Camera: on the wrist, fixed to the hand. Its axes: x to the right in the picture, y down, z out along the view.
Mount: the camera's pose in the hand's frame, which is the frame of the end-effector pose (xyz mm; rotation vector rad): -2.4 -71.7 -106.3 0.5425 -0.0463 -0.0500
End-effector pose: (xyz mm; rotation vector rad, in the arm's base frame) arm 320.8 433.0 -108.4 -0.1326 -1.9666 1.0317
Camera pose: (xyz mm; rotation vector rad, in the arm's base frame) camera 421.9 450.5 -31.4 0.2397 -1.6530 1.5029
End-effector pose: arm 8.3 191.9 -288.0 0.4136 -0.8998 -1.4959
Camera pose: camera 37.5 157.6 -408.1 0.8016 -1.3425 -1.2951
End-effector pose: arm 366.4 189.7 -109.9 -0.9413 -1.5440 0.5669
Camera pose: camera 451.4 131.9 -33.2 -0.4752 -1.3464 0.9181
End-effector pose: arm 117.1 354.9 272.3 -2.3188 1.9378 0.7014
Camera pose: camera 217.7 339.7 350.4 -1.9840 1.7607 0.1833
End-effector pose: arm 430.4 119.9 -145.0 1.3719 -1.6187 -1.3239
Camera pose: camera 550.9 94.8 -180.9 1.7053 -2.0847 -0.9806
